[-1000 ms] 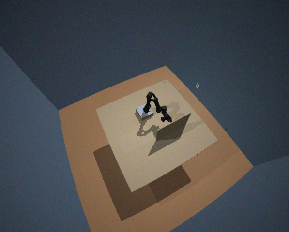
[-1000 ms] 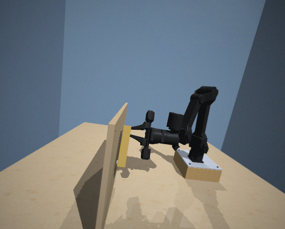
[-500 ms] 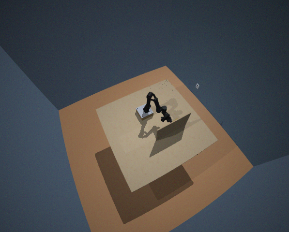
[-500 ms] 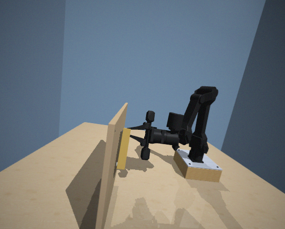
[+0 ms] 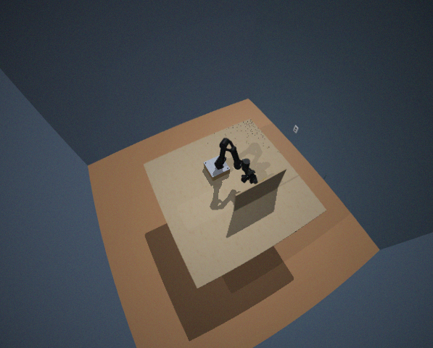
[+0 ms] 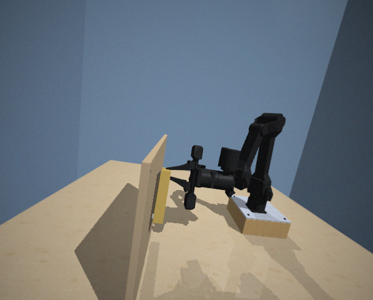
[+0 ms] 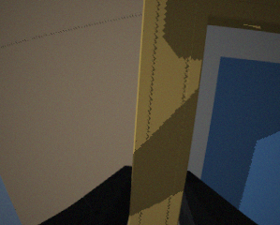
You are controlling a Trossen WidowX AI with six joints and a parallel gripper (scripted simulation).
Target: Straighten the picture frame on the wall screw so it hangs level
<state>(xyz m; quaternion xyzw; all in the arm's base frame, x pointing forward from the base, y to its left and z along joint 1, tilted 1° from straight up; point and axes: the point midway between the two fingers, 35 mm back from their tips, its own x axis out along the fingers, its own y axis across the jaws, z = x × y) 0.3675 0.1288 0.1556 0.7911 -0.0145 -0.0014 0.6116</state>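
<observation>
Now: gripper tip 10 mm short of the picture frame, 10 mm to the right of it and 50 mm above it. Also, from my gripper tip: wooden wall panel (20 mm ahead, 10 mm to the left, 70 mm below).
</observation>
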